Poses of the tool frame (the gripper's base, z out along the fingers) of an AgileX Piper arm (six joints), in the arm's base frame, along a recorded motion.
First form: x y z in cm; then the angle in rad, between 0 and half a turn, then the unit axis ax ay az.
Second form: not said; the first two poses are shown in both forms.
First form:
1: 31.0, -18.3, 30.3, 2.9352, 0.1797, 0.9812, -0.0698
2: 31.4, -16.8, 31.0, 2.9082, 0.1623, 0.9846, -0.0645
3: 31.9, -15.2, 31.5, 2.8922, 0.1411, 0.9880, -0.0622
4: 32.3, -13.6, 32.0, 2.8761, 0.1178, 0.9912, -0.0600
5: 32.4, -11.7, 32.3, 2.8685, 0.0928, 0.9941, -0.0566
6: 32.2, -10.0, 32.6, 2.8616, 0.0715, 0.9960, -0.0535
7: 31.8, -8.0, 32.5, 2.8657, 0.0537, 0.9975, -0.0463
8: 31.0, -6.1, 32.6, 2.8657, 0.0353, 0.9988, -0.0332
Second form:
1: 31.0, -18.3, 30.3, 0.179, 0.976, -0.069, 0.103
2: 31.4, -16.8, 31.0, 0.161, 0.978, -0.064, 0.116
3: 31.9, -15.2, 31.5, 0.140, 0.980, -0.062, 0.124
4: 32.3, -13.6, 32.0, 0.117, 0.983, -0.059, 0.132
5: 32.4, -11.7, 32.3, 0.092, 0.985, -0.056, 0.136
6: 32.2, -10.0, 32.6, 0.071, 0.986, -0.053, 0.140
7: 31.8, -8.0, 32.5, 0.053, 0.988, -0.046, 0.138
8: 31.0, -6.1, 32.6, 0.035, 0.989, -0.033, 0.138
